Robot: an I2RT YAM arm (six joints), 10 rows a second.
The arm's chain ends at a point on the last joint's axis. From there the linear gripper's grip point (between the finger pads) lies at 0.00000 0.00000 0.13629 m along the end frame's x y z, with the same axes.
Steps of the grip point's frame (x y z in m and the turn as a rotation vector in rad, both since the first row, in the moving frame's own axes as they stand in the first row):
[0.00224 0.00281 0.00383 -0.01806 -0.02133 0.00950]
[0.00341 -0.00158 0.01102 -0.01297 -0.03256 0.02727]
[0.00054 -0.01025 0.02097 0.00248 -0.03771 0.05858]
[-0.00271 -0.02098 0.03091 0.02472 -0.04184 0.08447]
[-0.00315 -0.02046 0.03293 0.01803 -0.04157 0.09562]
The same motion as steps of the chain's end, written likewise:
[0.00516 0.00036 0.00388 -0.01806 -0.02133 0.00950]
[0.00787 -0.00329 0.01110 -0.01297 -0.03256 0.02727]
[0.00567 -0.00976 0.02107 0.00248 -0.03771 0.05858]
[0.00284 -0.01738 0.03107 0.02472 -0.04184 0.08447]
[0.00239 -0.01774 0.03307 0.01803 -0.04157 0.09562]

